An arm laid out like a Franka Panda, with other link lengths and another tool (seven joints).
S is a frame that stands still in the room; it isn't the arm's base.
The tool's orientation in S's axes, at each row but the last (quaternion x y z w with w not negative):
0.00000, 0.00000, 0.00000, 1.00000
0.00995, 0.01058, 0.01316, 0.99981
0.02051, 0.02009, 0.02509, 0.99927
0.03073, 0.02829, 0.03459, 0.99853
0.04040, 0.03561, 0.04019, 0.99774
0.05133, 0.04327, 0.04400, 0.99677
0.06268, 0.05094, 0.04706, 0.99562
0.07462, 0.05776, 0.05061, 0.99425
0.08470, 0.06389, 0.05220, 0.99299
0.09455, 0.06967, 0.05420, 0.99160
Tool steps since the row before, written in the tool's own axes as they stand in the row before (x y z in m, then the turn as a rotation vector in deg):
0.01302, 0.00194, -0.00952, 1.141, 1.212, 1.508
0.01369, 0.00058, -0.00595, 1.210, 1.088, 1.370
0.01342, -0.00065, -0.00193, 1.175, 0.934, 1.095
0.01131, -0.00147, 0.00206, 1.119, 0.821, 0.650
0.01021, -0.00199, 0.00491, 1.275, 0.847, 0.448
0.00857, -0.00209, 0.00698, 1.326, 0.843, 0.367
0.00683, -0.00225, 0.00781, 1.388, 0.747, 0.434
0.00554, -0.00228, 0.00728, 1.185, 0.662, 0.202
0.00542, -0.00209, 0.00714, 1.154, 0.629, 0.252
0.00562, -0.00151, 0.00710, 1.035, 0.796, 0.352
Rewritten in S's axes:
0.01302, 0.00194, -0.00952, 1.141, 1.212, 1.508
0.01354, 0.00106, -0.00622, 1.210, 1.093, 1.366
0.01334, 0.00011, -0.00248, 1.172, 0.948, 1.086
0.01148, -0.00079, 0.00134, 1.097, 0.858, 0.639
0.01067, -0.00151, 0.00402, 1.235, 0.913, 0.430
0.00931, -0.00197, 0.00599, 1.279, 0.921, 0.345
0.00780, -0.00248, 0.00676, 1.356, 0.825, 0.393
0.00658, -0.00268, 0.00620, 1.135, 0.752, 0.173
0.00651, -0.00258, 0.00597, 1.114, 0.708, 0.220
0.00673, -0.00207, 0.00589, 0.996, 0.839, 0.365

